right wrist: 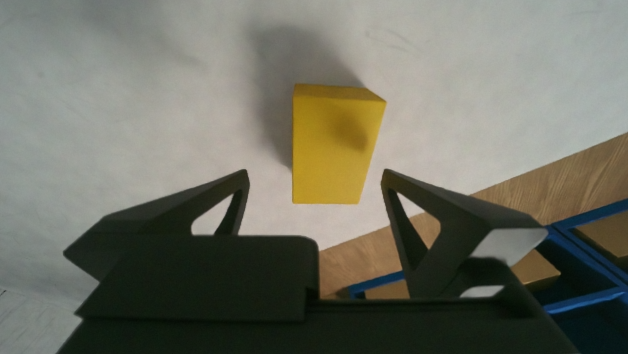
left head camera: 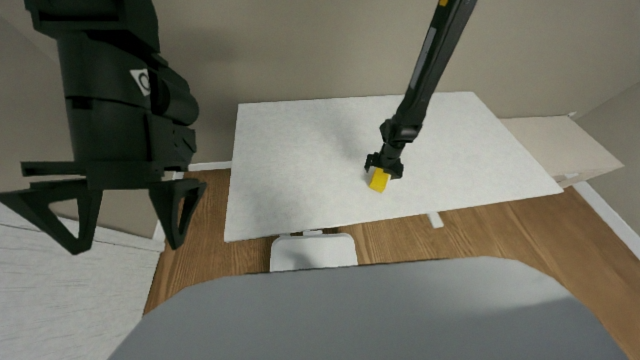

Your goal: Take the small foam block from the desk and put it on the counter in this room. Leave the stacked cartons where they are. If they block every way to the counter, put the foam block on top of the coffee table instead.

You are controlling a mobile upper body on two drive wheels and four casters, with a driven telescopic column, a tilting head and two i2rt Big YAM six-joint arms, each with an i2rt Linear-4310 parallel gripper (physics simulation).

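Frame: origin at the left arm's base, x ahead, y down, z left, level; millimetres.
Where they show: left gripper, fingertip midpoint: (left head camera: 131, 250); right gripper, fingertip midpoint: (right wrist: 315, 176) (left head camera: 378, 175).
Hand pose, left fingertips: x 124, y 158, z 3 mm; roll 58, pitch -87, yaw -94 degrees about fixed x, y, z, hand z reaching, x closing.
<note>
After its pixels a point has its place.
The yellow foam block (left head camera: 379, 180) @[x 420, y 564, z -504 mm] (right wrist: 332, 145) @[x 448, y 564, z -518 mm] lies on the white desk (left head camera: 300, 150) @[x 627, y 610, z -172 mm] (right wrist: 150, 125) @[x 513, y 610, z -378 mm], near the desk's front edge. My right gripper (left head camera: 382, 171) @[x 437, y 552, z -499 mm] (right wrist: 315, 176) @[x 437, y 552, z -499 mm] is open above the desk. In the right wrist view the near end of the block shows between the two fingertips, with a gap on each side, and the rest reaches beyond them. The block's shadow falls on the desk beside it. My left gripper (left head camera: 126, 247) @[x 124, y 158, z 3 mm] is open and empty at the left of the head view, away from the block. The counter, coffee table and stacked cartons cannot be made out for certain.
A white chair (left head camera: 313, 250) @[x 225, y 1070, z -223 mm] stands at the desk's front edge. A beige-topped surface (left head camera: 560, 145) @[x 842, y 880, z -2198 mm] adjoins the desk at the right. A grey rounded surface (left head camera: 375, 310) fills the bottom. A pale streaked surface (left head camera: 65, 285) @[x 119, y 851, z 855 mm] is at lower left. A blue-edged compartment frame (right wrist: 590, 215) @[x -1419, y 1294, z -2186 mm] holds brown boxes.
</note>
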